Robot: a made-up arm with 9 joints. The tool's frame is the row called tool.
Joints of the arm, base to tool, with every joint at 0 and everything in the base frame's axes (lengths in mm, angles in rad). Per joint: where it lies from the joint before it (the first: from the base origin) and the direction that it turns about. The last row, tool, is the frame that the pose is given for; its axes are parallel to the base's.
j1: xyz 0 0 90.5 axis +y
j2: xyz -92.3 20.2 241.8 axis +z
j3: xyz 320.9 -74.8 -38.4 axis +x
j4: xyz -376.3 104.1 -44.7 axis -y
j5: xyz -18.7 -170.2 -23 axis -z
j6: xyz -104 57.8 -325.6 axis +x
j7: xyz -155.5 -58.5 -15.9 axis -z
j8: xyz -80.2 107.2 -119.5 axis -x
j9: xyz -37.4 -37 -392.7 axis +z
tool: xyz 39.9 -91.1 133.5
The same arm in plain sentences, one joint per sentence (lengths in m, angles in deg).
The arm has nine revolute joints in a row. What follows holds with every joint at zero, and every direction is one of the base frame's. The first joint is mounted 0.0905 m along +z from the base frame's origin and rotates about +y. The second joint is mounted 0.0923 m along -x and 0.0202 m along +y and 0.2418 m along +z from the first joint and rotates about +z. The third joint is mounted 0.3209 m along +x and 0.0748 m along -y and 0.0384 m along -z from the second joint and rotates about +x. The fourth joint is mounted 0.3763 m along -x and 0.1041 m along +y and 0.0447 m along -z from the third joint and rotates about -y. The fifth joint is mounted 0.0187 m along -x and 0.1702 m along -y and 0.023 m along -z from the fourth joint and rotates about -z. The sixth joint is mounted 0.104 m along -x and 0.0578 m along +y and 0.3256 m along -z from the fifth joint and rotates about +x. The seventh joint is mounted 0.1555 m along -x and 0.0585 m along -y and 0.0159 m along -z from the sixth joint and rotates about -z. The eighth joint is mounted 0.0802 m along -x and 0.1072 m along +y and 0.1195 m along -z from the seventh joint and rotates about -x. The ninth joint is mounted 0.0374 m along -x and 0.037 m along -y and 0.3927 m along -z from the eighth joint and rotates about +z. The tool frame, which is the frame that the pose is given for, is mounted 0.0399 m along +x and 0.0911 m along -y and 0.1335 m along +z from the ninth joint; its axes are parallel to the base frame's.
